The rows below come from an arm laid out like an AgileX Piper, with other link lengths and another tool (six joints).
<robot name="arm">
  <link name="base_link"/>
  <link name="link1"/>
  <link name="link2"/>
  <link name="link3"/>
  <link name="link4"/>
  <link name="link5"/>
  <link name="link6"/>
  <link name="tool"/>
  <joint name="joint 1" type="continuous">
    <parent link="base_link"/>
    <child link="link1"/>
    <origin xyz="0 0 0.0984" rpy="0 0 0"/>
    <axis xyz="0 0 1"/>
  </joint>
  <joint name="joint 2" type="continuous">
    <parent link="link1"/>
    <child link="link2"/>
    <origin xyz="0 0 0" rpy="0 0 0"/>
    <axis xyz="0 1 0"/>
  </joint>
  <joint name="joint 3" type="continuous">
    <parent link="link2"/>
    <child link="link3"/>
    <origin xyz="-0.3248 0 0.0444" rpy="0 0 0"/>
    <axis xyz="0 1 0"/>
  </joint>
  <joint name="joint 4" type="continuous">
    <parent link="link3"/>
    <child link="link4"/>
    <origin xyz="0.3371 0 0.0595" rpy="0 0 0"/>
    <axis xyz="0.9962 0 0.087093"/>
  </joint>
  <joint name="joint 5" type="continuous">
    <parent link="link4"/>
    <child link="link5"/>
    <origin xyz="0 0 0" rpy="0 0 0"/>
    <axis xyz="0 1 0"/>
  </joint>
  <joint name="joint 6" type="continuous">
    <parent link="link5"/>
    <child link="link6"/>
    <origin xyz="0.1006 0 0.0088" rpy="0 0 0"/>
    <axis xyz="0.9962 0 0.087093"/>
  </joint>
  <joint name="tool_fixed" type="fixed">
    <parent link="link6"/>
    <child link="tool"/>
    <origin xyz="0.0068 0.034 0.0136" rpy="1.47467 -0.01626 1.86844"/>
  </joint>
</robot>
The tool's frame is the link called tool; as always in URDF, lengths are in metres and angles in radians. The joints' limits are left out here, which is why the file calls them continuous.
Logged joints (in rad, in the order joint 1, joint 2, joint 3, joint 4, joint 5, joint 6), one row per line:
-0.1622 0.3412 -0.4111 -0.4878 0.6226 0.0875
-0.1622 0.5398 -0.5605 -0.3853 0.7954 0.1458
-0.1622 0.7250 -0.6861 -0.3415 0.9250 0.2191
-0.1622 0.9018 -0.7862 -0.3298 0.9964 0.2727
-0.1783 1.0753 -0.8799 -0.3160 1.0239 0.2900
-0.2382 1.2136 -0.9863 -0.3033 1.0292 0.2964
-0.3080 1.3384 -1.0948 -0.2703 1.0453 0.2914
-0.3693 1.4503 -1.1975 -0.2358 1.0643 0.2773
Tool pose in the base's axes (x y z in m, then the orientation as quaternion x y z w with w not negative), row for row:
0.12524 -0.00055 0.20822 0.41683 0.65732 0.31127 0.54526
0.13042 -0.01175 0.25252 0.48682 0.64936 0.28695 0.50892
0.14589 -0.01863 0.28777 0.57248 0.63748 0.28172 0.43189
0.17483 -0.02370 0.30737 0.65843 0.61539 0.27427 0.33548
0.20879 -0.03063 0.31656 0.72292 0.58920 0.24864 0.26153
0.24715 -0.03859 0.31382 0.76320 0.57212 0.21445 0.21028
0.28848 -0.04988 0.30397 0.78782 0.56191 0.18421 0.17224
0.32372 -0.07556 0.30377 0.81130 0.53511 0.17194 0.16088
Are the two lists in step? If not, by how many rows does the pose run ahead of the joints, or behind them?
The pose runs 2 rows behind the joints: the pose in row i belongs to the joints in row i - 2.
